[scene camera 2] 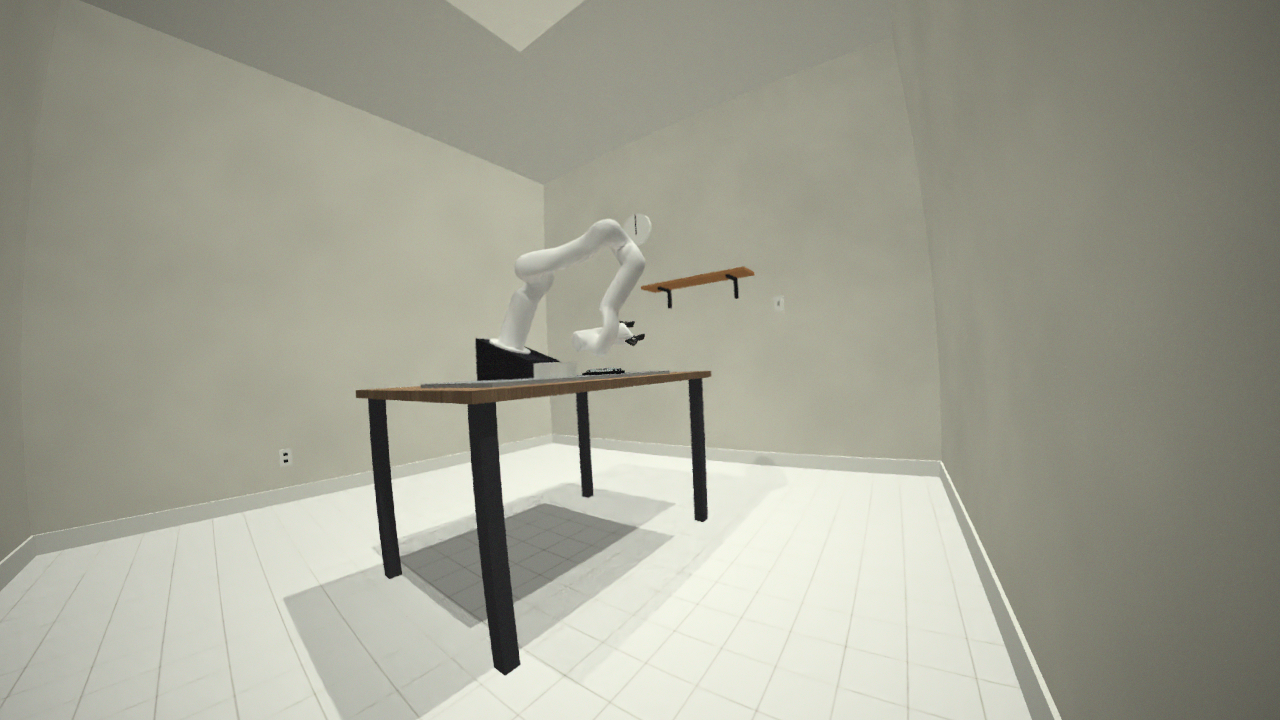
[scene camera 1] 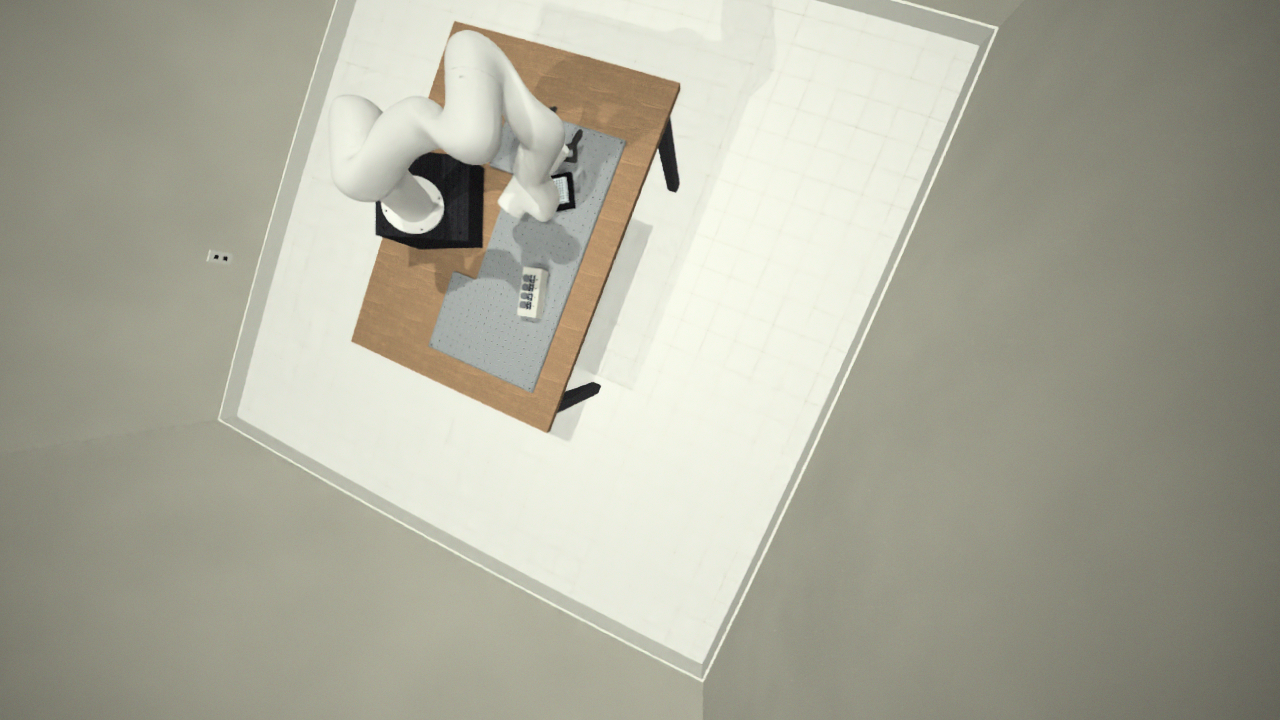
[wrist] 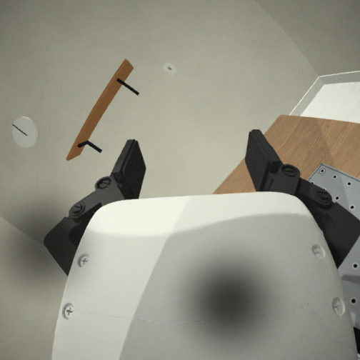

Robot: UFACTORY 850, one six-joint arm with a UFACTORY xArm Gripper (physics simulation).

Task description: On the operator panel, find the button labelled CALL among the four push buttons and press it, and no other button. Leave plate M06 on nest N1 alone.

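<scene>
A pale box with several small dark parts on top [scene camera 1: 532,292] [scene camera 2: 554,368], seemingly the operator panel, stands on the grey perforated plate. Its labels are too small to read, so I cannot tell which button is CALL. A black-framed item with a light, marked face [scene camera 1: 563,190] lies beside the arm's wrist, seemingly the nest with its plate; it shows as a low dark shape [scene camera 2: 604,370] in scene camera 2. My gripper [scene camera 2: 637,330] [wrist: 193,148] is open and empty, above the table, turned sideways and pointing away from the panel. Neither panel nor buttons show in the wrist view.
The wooden table [scene camera 1: 393,331] [scene camera 2: 420,393] [wrist: 300,135] carries the grey perforated plate [scene camera 1: 487,335] and the arm's black base [scene camera 1: 465,223] [scene camera 2: 501,360]. A wooden wall shelf [scene camera 2: 698,279] [wrist: 102,107] is on the wall beyond the gripper.
</scene>
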